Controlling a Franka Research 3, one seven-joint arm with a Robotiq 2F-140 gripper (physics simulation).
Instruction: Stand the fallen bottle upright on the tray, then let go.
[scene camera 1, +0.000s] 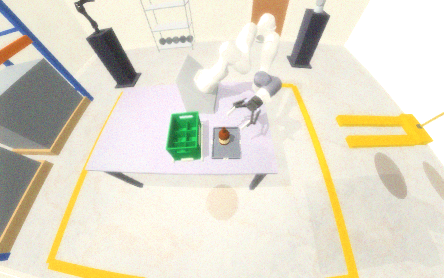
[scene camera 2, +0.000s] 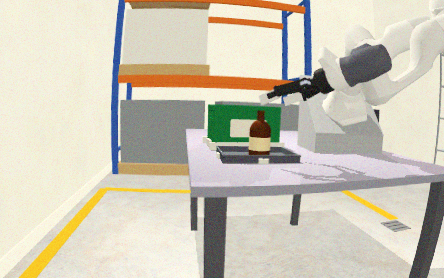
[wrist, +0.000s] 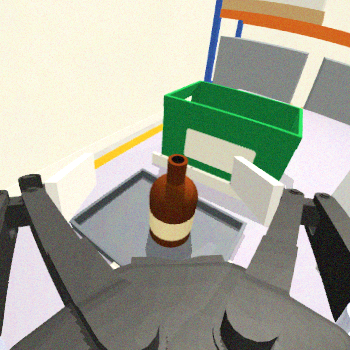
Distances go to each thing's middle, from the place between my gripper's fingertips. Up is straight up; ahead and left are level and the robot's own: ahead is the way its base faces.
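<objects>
Brown bottle (scene camera 2: 260, 132): my hand 20 mm short of it, 60 mm to the left of it, 110 mm above it.
</objects>
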